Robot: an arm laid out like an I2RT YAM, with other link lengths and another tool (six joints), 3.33 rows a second.
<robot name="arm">
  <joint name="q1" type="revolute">
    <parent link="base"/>
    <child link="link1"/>
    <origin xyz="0 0 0.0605" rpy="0 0 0"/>
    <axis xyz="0 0 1"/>
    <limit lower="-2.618" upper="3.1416"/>
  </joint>
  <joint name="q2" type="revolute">
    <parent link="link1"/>
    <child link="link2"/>
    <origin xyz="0.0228 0.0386 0.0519" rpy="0 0 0"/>
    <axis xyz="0 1 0"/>
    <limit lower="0" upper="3.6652"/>
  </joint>
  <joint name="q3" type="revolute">
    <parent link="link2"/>
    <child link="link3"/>
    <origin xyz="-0.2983 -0.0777 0" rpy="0 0 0"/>
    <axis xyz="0 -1 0"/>
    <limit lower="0" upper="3.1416"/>
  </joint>
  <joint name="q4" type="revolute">
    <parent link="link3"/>
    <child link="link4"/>
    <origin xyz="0.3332 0.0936 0.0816" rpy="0 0 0"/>
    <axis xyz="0 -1 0"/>
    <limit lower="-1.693" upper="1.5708"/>
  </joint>
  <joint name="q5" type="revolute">
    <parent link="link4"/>
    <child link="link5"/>
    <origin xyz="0.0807 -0.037 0.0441" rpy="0 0 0"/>
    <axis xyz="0 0 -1"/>
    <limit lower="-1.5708" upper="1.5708"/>
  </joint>
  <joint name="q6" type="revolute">
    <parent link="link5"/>
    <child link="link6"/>
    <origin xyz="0.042 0 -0.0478" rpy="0 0 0"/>
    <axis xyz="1 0 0"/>
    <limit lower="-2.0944" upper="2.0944"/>
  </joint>
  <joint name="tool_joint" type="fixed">
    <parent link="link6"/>
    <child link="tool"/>
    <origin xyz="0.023 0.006 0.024" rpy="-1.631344 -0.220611 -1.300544"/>
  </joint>
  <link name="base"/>
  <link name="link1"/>
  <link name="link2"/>
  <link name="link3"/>
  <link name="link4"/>
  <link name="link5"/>
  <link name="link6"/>
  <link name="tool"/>
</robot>
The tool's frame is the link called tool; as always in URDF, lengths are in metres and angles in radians.
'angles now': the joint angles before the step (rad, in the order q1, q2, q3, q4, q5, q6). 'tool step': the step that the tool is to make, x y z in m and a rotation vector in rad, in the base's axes. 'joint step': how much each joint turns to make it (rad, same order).
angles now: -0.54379, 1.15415, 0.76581, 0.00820, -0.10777, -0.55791
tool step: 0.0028, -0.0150, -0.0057, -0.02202, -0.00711, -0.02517
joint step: -0.02976, 0.03839, 0.00266, 0.05177, 0.00115, -0.01564
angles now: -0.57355, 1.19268, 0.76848, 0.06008, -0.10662, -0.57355
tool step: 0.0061, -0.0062, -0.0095, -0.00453, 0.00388, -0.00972
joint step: -0.00370, 0.03933, -0.00036, 0.03856, 0.00773, -0.00339
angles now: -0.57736, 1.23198, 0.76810, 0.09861, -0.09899, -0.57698
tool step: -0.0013, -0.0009, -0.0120, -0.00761, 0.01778, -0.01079
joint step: -0.00195, 0.00788, -0.02458, 0.02065, 0.01407, -0.01184
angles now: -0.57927, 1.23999, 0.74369, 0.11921, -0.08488, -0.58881
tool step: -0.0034, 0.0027, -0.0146, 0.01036, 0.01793, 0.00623
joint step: 0.00001, 0.00000, -0.03542, 0.01444, -0.00532, -0.00342
